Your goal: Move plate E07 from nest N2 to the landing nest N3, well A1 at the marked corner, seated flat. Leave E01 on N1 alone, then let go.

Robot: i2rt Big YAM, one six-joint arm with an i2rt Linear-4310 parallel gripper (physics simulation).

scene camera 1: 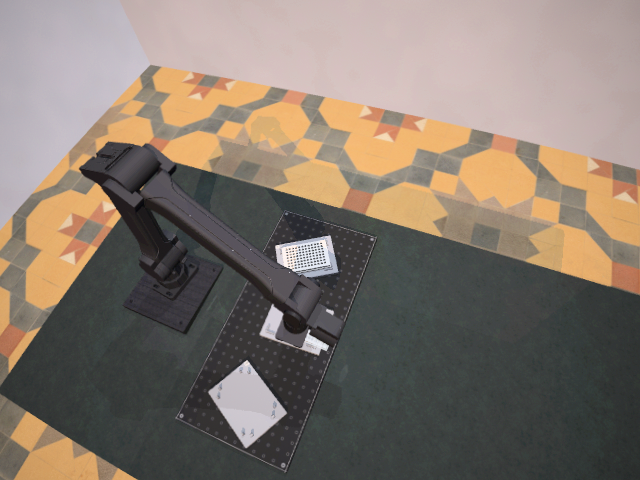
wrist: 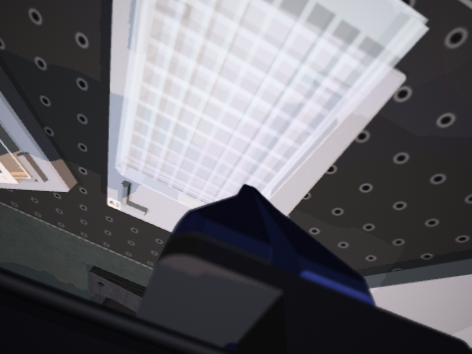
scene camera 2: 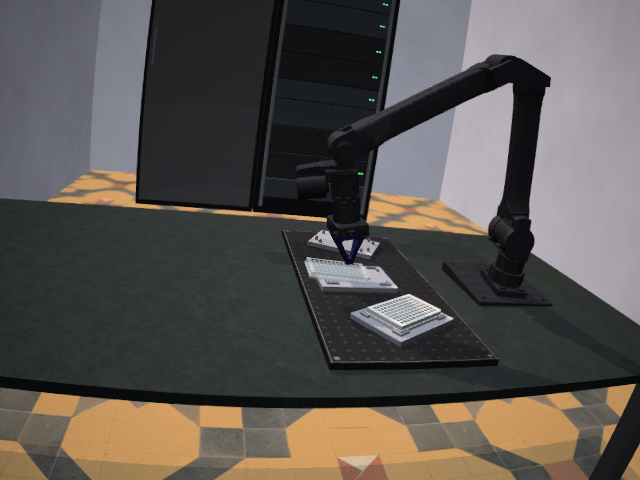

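Plate E07 (scene camera 2: 330, 268) (wrist: 225, 100), clear with a grid of wells, lies askew on nest N2 (scene camera 1: 272, 320) (scene camera 2: 361, 285) (wrist: 162, 216) and overhangs its left end in scene camera 2. The arm hides most of it in scene camera 1. My gripper (scene camera 2: 349, 261) (wrist: 244, 195) is shut and empty, its blue tips pointing down at the plate's near edge; contact cannot be told. Landing nest N3 (scene camera 1: 247, 403) (scene camera 2: 321, 239) is bare, with small pins around its rim. Plate E01 (scene camera 1: 306, 254) (scene camera 2: 405, 311), white, sits on nest N1 (scene camera 1: 332, 266) (scene camera 2: 400, 338).
The nests stand in a row on a black perforated board (scene camera 1: 235, 330) (scene camera 2: 413, 352) on the dark green table (scene camera 1: 439, 361) (scene camera 2: 180, 310). The arm's base plate (scene camera 1: 173, 310) (scene camera 2: 465, 289) stands beside the board. An A1 label (wrist: 114, 203) marks a corner of N2. Dark cabinets (scene camera 2: 201, 103) stand behind.
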